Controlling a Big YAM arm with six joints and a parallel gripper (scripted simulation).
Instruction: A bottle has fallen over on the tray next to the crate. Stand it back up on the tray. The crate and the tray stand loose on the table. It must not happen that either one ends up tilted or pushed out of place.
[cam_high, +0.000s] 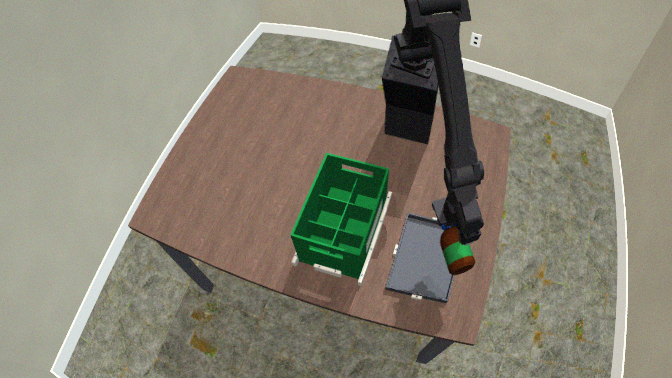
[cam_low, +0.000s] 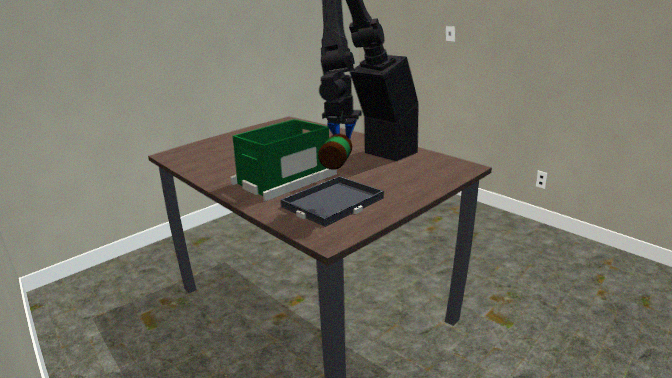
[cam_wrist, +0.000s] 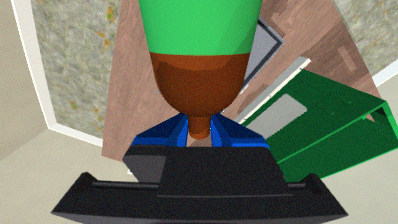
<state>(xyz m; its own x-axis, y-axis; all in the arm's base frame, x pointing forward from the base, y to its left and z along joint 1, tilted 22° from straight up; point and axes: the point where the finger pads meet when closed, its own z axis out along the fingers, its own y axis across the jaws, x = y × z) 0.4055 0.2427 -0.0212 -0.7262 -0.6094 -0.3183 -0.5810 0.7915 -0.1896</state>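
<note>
Right now the bottle is 40 mm ahead of my hand and 30 mm to the left of it. Round my hand: tray (30 mm ahead, 20 mm to the right, 180 mm below); green crate (40 mm ahead, 290 mm to the right, 100 mm below).
</note>
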